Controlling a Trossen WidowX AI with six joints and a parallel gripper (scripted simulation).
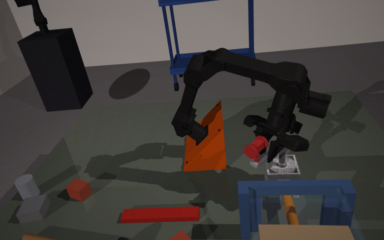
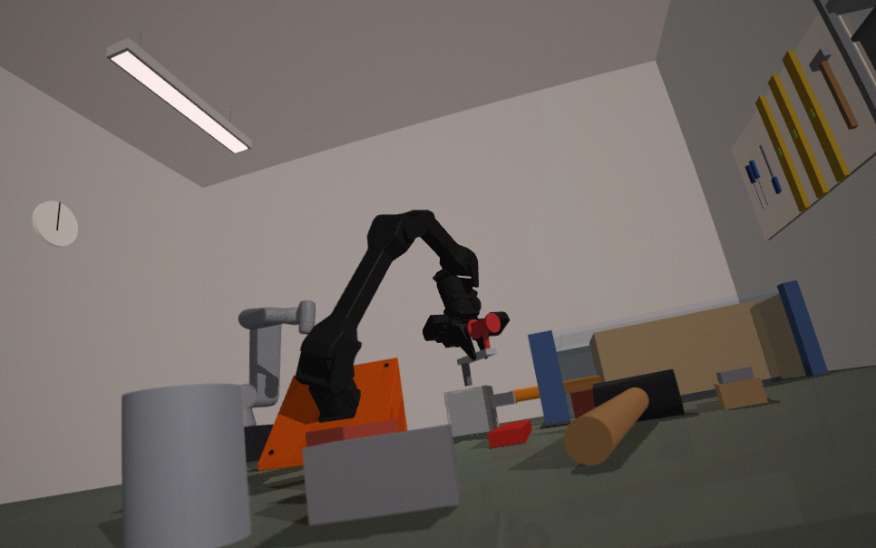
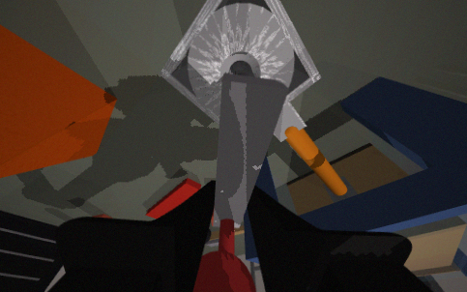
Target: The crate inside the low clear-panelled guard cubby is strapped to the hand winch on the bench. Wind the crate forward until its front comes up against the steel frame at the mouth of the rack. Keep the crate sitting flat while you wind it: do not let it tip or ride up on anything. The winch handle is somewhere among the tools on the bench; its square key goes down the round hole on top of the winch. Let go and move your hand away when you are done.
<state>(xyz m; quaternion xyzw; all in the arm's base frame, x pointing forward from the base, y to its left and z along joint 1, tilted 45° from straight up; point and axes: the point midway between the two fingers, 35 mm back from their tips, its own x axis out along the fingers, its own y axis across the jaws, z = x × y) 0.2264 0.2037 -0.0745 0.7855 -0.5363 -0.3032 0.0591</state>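
The red knob lies 2 cm ahead of my gripper tip, 3 cm to the right of it and 5 cm above it. The rest, counted from my gripper tip: frame: 12 cm ahead, 5 cm to the left, 4 cm below; then grey crank arm: 2 cm above; then grey winch: 6 cm behind, 5 cm to the left, 11 cm below.
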